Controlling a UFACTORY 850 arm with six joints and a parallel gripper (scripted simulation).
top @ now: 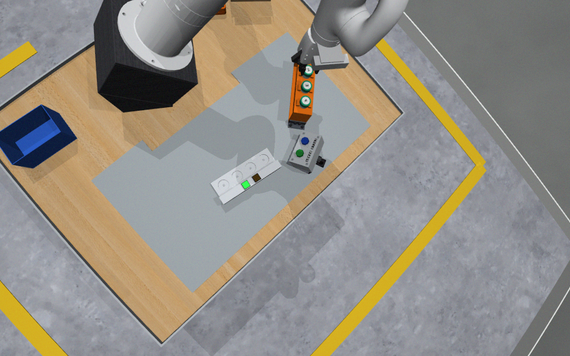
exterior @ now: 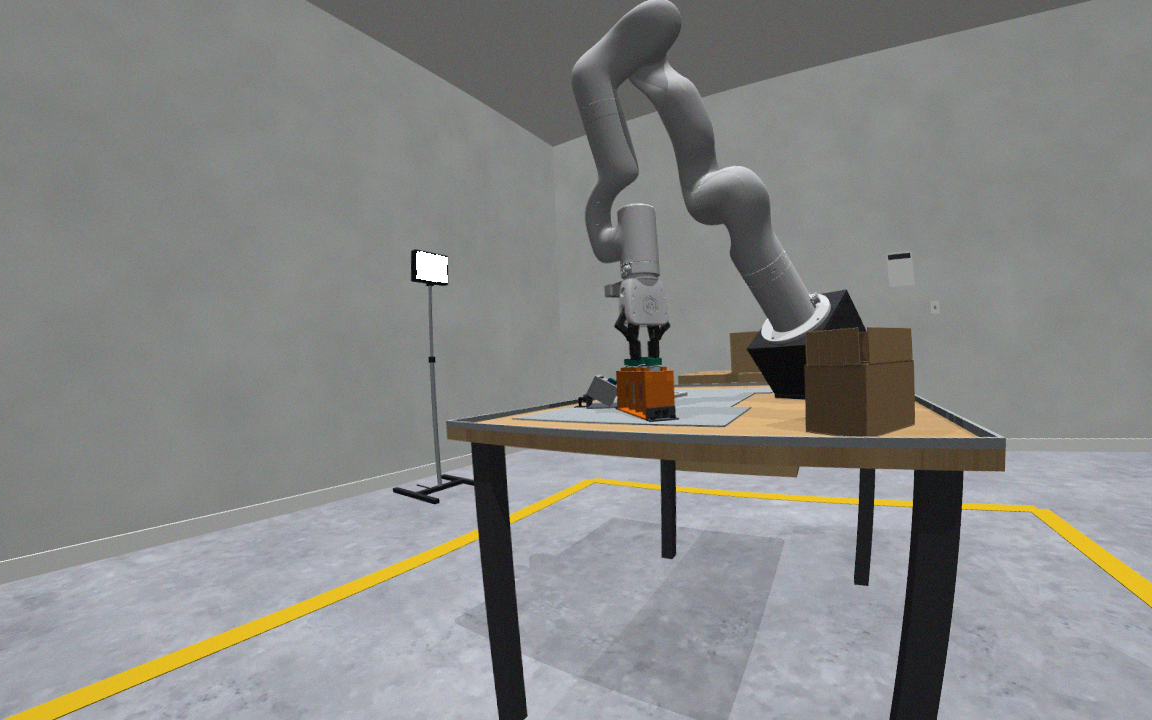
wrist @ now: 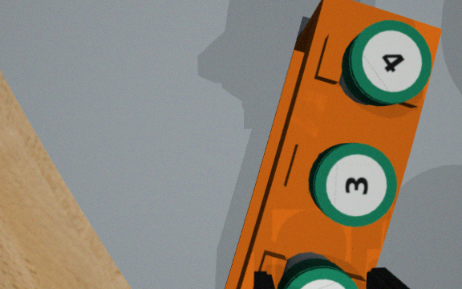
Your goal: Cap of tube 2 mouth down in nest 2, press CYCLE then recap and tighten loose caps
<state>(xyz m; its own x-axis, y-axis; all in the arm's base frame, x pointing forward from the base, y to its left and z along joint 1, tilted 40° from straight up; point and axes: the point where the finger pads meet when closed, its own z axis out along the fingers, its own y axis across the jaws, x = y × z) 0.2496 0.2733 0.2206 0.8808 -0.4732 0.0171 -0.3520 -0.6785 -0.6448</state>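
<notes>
My hand is 2 cm above the green-rimmed cap. Also, from my hand: blue cycle key: 18 cm ahead, 12 cm to the right, 7 cm below; then key housing: 21 cm ahead, 13 cm to the right, 9 cm below; then green ready key: 21 cm ahead, 16 cm to the right, 7 cm below.
</notes>
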